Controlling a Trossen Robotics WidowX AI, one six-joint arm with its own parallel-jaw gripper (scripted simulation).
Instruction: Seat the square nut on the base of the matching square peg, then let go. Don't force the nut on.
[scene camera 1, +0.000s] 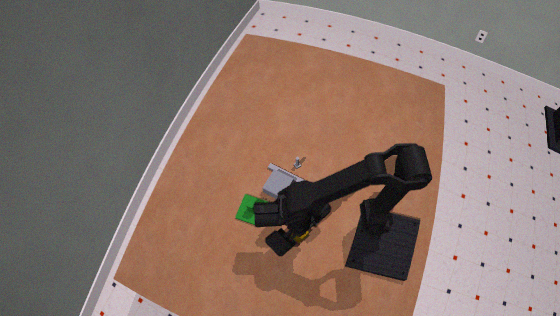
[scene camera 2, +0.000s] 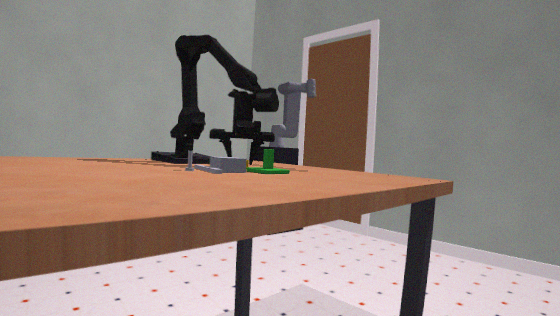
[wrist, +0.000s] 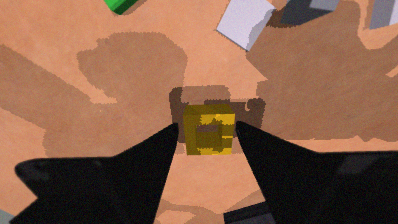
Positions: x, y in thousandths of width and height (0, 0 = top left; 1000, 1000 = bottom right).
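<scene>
Gripper (scene camera 2: 429, 521). Again gripper (scene camera 1: 533, 739). Gripper (wrist: 521, 565) too.
</scene>
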